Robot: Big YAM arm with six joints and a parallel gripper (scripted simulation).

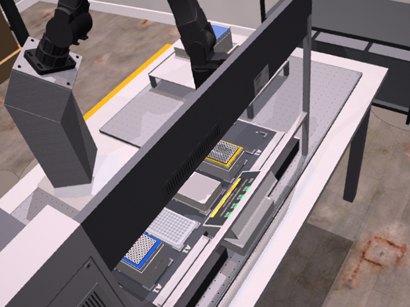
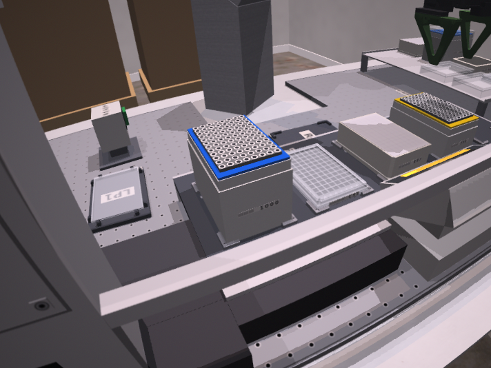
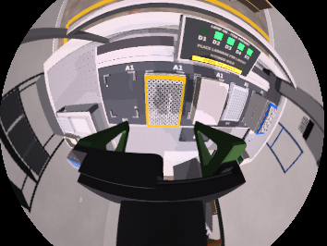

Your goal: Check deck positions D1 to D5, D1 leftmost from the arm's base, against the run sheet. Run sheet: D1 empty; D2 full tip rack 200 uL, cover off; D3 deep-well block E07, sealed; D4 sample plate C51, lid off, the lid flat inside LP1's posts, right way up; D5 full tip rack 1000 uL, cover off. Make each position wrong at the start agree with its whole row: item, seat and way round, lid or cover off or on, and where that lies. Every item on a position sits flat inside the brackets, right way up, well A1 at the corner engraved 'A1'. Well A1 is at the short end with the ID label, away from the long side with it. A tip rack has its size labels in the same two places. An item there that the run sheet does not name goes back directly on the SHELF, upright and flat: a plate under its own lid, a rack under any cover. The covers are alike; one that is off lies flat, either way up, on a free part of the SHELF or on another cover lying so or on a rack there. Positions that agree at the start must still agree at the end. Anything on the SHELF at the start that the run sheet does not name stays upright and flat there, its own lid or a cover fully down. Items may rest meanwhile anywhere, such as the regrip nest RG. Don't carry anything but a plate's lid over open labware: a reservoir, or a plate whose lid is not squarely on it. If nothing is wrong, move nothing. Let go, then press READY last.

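My gripper is now 11 cm above the yellow tip rack. The rest, counted from my hand: blue tip rack (36 cm to the right, 9 cm ahead, 8 cm below); then sample plate (25 cm to the right, 15 cm below, 6 cm ahead); then sealed deep-well block (13 cm to the right, 13 cm below, 3 cm ahead).
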